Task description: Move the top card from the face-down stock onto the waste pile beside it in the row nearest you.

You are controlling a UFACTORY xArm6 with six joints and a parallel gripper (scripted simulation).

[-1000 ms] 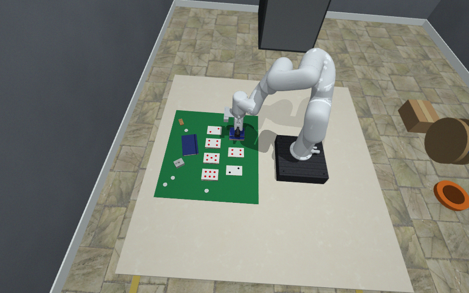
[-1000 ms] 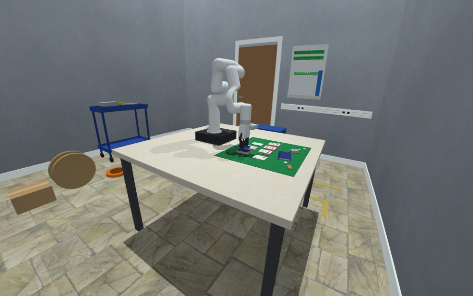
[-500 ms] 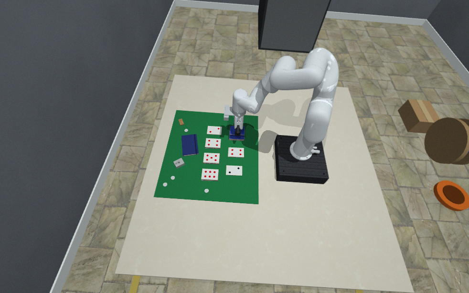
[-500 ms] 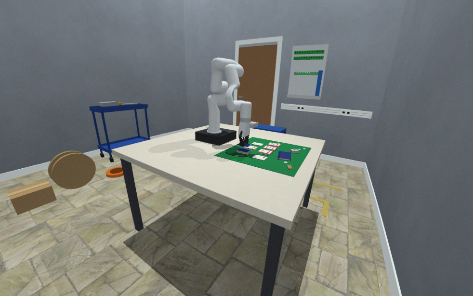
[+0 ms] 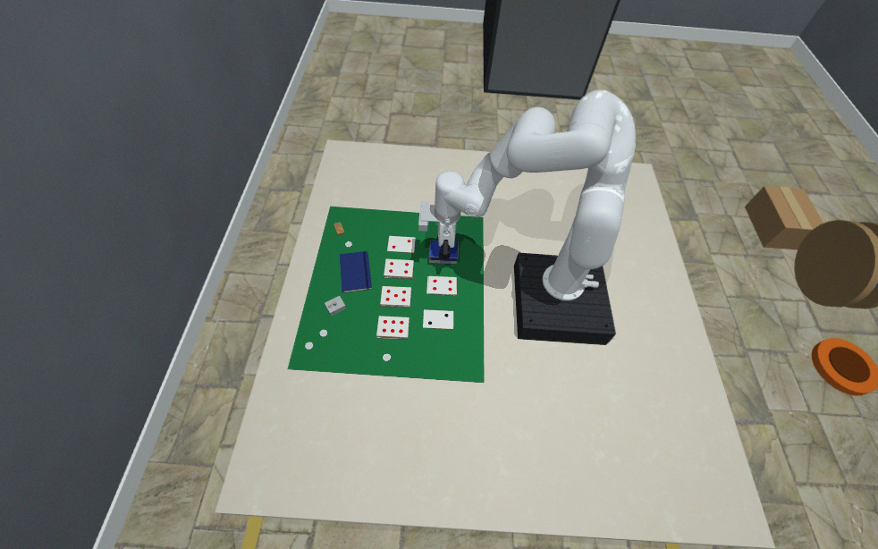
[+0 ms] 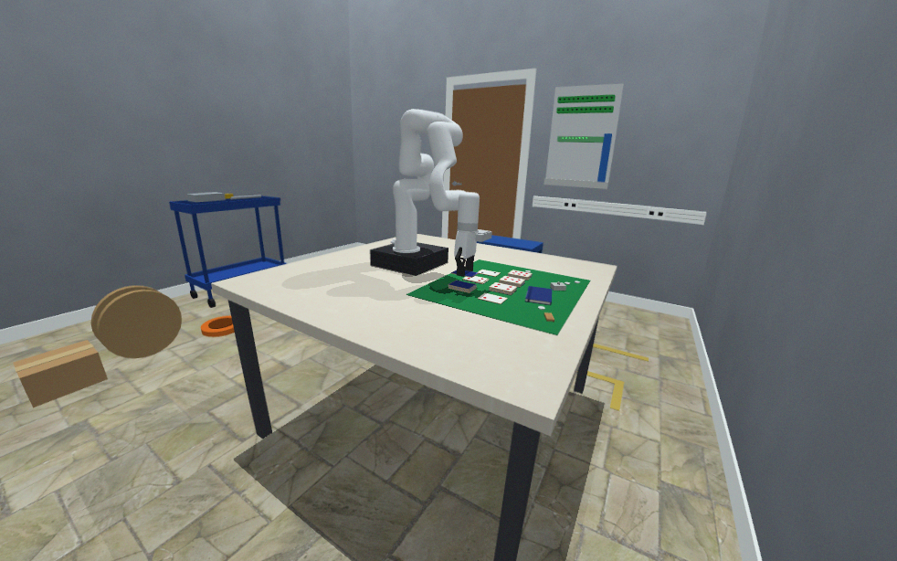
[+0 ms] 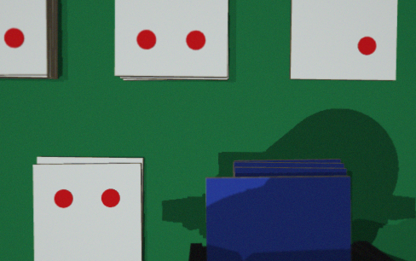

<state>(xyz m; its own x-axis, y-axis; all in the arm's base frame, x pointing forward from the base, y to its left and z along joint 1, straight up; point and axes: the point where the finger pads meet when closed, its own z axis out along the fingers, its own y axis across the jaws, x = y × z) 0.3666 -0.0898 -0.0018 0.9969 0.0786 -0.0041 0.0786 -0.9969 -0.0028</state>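
Right now the black-pip card is 10 mm behind my hand, 220 mm to the left of it and 70 mm below it. Round my hand: grey block 300 mm ahead, 220 mm to the left, 50 mm below; then green mat 130 mm ahead, 110 mm to the left, 80 mm below.
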